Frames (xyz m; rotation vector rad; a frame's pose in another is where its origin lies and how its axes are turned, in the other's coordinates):
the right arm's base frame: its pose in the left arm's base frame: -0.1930 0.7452 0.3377 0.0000 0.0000 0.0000
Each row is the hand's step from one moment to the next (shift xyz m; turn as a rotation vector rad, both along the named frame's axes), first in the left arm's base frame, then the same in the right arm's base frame.
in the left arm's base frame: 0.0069 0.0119 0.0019 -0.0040 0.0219 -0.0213
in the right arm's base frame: 0.0069 0.0119 0.0019 -0.0040 0.0219 -0.0213
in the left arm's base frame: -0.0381 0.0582 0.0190 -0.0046 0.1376 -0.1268
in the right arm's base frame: -0.0381 0.0582 0.0190 -0.0046 0.1376 -0.1268
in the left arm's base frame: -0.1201 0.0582 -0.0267 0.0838 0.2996 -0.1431
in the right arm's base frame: -0.1201 0.0582 -0.0267 0.0838 0.2996 -0.1431
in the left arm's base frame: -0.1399 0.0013 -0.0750 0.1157 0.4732 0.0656
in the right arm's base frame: -0.1399 0.0013 -0.0750 0.1157 0.4732 0.0656
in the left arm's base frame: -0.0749 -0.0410 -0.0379 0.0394 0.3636 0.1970
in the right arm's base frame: -0.0749 -0.0410 -0.0379 0.0394 0.3636 0.1970
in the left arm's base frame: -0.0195 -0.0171 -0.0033 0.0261 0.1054 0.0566
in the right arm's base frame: -0.0195 -0.0171 -0.0033 0.0261 0.1054 0.0566
